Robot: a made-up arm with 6 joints.
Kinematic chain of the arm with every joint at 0, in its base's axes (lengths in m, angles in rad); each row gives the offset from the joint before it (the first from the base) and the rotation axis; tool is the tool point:
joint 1: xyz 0 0 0.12 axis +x
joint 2: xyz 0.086 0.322 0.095 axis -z
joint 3: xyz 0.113 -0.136 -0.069 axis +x
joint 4: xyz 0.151 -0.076 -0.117 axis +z
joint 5: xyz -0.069 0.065 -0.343 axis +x
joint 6: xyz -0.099 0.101 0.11 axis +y
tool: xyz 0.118 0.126 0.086
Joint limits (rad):
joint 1: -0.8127..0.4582
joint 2: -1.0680..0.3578
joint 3: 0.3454..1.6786
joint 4: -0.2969..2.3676
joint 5: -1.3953..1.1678
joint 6: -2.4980..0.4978
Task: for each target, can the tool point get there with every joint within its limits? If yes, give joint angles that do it. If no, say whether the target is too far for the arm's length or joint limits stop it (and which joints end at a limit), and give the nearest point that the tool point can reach.
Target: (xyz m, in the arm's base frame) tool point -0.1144 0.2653 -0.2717
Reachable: yes | joints 0.0417 -0.9265 0.7587 1.2317 -0.9157 -1.0301
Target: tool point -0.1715 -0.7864 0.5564
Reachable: no: joint limits stop it (at a limit: joint 1, joint 2, joint 3) | nearest point 0.1220 -0.4445 0.0149 | short by 0.705 m
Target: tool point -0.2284 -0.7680 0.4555
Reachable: no: joint limits stop it (at a limit: joint 1, joint 2, joint 3) | nearest point 0.0879 -0.4462 -0.0071 | short by 0.646 m
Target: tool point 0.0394 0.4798 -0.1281
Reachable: yes | joints -0.4957 0.0863 0.9779 0.3788 -0.3341 -1.2368
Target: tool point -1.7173 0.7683 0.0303
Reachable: no: too far | nearest point -0.4356 0.5264 0.0585 | short by 1.305 m
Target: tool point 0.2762 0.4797 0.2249
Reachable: yes | joints 0.0381 0.1248 0.9511 -0.0669 -0.0497 -0.5768
